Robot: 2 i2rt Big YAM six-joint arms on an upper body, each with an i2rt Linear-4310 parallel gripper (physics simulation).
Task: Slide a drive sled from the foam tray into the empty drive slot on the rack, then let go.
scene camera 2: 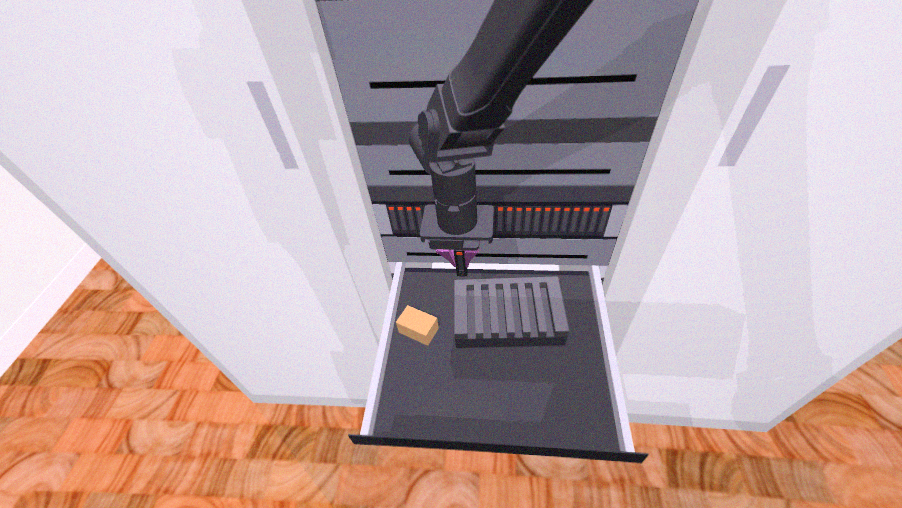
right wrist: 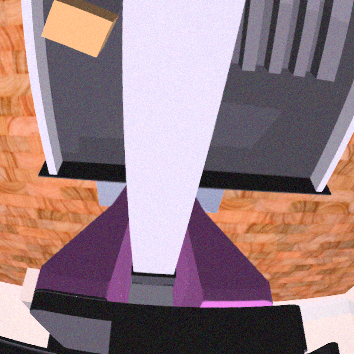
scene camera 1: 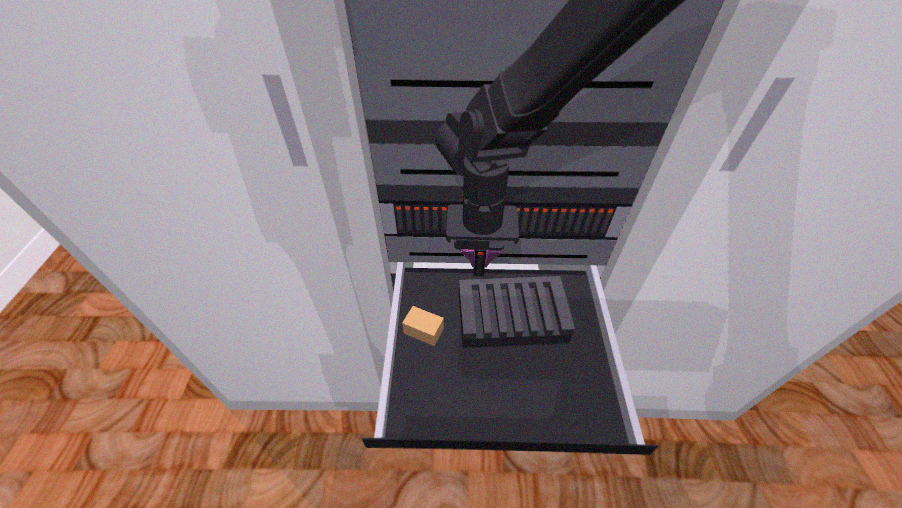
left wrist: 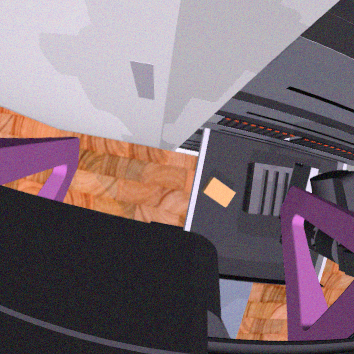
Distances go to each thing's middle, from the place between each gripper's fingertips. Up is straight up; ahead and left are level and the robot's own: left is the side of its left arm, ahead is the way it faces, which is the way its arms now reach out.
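My right hand is 5 cm short of the drive sled (right wrist: 174, 67) and 2 cm below it. Counting from that same right hand, the orange block (scene camera 1: 420, 324) is 2 cm ahead, 10 cm to the left and 22 cm below, and the foam tray (scene camera 2: 506, 312) is 6 cm ahead, 8 cm to the right and 22 cm below. Measured from my left hand, the drive sled is 26 cm to the right and 38 cm below, the orange block is 3 cm behind, 15 cm to the right and 62 cm below, and the foam tray is 1 cm ahead, 34 cm to the right and 61 cm below. Going by its middle, the foam tray is nearer to my right hand than to my left hand, and going by its middle, the orange block is nearer to my right hand than to my left hand too.
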